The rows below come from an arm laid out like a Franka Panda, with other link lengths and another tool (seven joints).
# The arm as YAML. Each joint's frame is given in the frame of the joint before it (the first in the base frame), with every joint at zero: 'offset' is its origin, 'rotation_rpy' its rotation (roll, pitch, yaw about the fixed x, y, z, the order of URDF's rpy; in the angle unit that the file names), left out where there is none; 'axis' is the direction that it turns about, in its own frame. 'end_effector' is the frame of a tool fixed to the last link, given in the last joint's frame.
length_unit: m
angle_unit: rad
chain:
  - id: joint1
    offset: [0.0, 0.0, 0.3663]
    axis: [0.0, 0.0, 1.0]
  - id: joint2
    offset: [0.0, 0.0, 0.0]
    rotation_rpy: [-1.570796, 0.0, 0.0]
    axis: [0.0, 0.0, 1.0]
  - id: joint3
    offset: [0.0, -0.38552, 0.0]
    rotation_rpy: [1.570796, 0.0, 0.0]
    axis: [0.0, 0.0, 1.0]
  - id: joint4
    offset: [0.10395, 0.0, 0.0]
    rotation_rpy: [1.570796, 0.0, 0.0]
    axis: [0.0, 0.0, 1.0]
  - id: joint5
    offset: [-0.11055, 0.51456, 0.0]
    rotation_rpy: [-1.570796, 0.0, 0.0]
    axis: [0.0, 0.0, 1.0]
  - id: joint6
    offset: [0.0, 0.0, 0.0]
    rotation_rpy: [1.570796, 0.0, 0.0]
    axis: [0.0, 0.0, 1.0]
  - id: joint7
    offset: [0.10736, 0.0, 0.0]
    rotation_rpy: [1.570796, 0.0, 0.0]
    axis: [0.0, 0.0, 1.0]
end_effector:
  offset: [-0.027, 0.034, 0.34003]
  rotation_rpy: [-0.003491, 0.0, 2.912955]
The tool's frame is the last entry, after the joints.
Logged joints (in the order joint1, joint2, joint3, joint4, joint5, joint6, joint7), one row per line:
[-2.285, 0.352, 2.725, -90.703, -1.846, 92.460, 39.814]
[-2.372, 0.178, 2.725, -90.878, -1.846, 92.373, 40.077]
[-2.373, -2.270, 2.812, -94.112, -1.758, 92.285, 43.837]
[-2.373, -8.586, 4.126, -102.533, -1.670, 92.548, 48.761]
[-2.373, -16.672, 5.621, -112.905, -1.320, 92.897, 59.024]
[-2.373, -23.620, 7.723, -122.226, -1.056, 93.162, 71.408]
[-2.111, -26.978, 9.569, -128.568, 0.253, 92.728, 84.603]
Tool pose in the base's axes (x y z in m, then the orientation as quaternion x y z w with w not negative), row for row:
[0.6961, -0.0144, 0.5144, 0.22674, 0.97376, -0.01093, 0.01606]
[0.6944, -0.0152, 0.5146, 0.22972, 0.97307, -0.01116, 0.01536]
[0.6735, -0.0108, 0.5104, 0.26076, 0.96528, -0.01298, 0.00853]
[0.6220, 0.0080, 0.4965, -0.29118, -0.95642, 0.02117, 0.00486]
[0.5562, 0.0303, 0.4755, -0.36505, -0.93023, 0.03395, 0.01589]
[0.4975, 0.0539, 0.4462, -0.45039, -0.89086, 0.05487, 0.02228]
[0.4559, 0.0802, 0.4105, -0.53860, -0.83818, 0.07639, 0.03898]
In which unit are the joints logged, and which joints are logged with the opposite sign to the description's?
The joints are logged in degrees. Opposite sign: none.
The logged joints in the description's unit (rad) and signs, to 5 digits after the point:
[-0.03988, 0.00614, 0.04756, -1.58307, -0.03222, 1.61373, 0.69489]
[-0.04140, 0.00311, 0.04756, -1.58612, -0.03222, 1.61221, 0.69948]
[-0.04142, -0.03962, 0.04908, -1.64256, -0.03068, 1.61068, 0.76510]
[-0.04142, -0.14985, 0.07201, -1.78954, -0.02915, 1.61527, 0.85104]
[-0.04142, -0.29098, 0.09810, -1.97056, -0.02304, 1.62136, 1.03016]
[-0.04142, -0.41225, 0.13479, -2.13325, -0.01843, 1.62598, 1.24630]
[-0.03684, -0.47085, 0.16701, -2.24393, 0.00442, 1.61841, 1.47660]

